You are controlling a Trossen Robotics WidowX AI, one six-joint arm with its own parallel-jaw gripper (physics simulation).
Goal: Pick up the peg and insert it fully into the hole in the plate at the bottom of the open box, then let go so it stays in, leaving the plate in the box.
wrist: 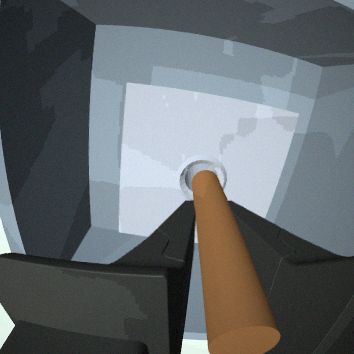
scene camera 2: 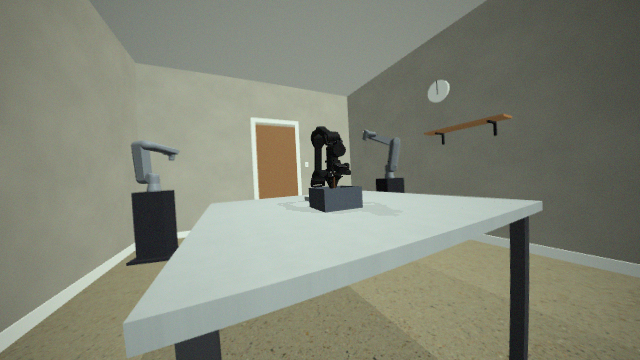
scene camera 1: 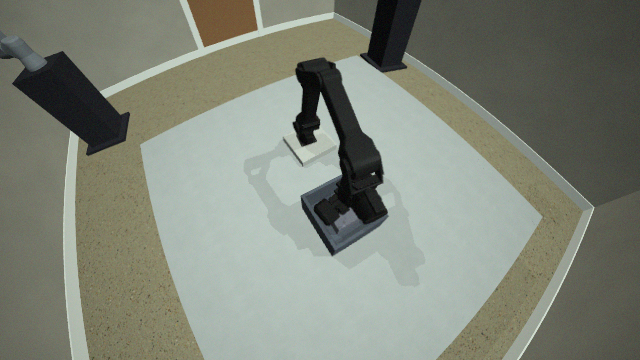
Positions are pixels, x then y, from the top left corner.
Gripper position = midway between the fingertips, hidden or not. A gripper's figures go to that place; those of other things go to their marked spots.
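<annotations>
Grey-blue box [wrist: 71,71], 14 cm from the lens. Gripper [wrist: 206,209], 10 cm from the lens.
</annotations>
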